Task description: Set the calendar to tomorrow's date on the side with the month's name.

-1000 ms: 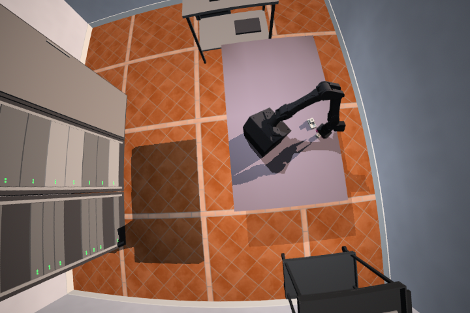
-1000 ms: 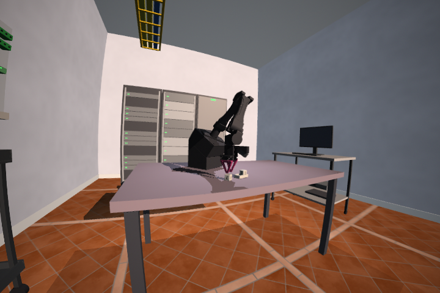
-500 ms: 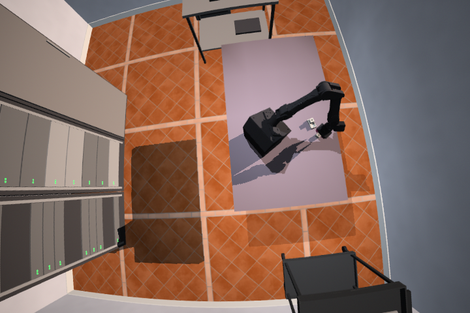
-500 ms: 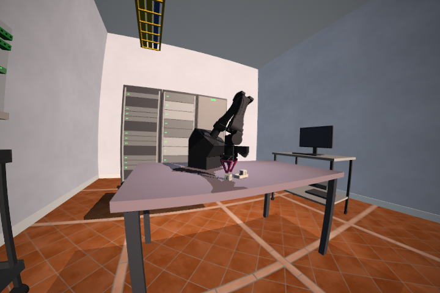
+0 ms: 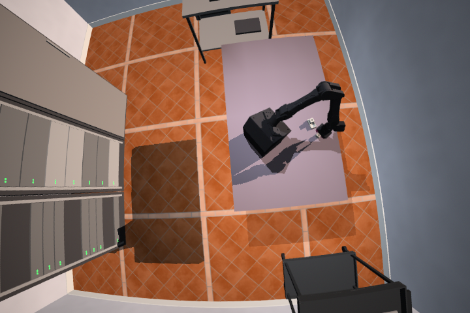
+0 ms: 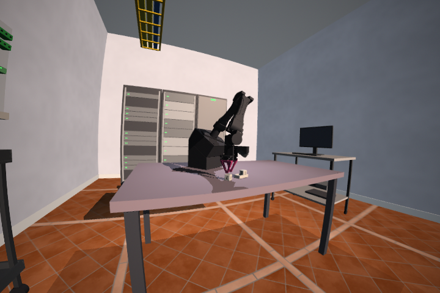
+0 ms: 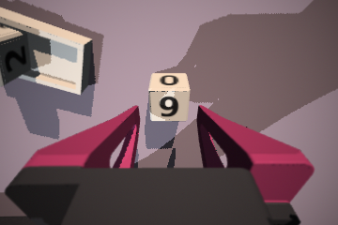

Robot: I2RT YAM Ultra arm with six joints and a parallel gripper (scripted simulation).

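Right now the cream digit cube is 3 cm below my hand. Round my hand: cream tray 4 cm behind, 10 cm to the left, 4 cm below.
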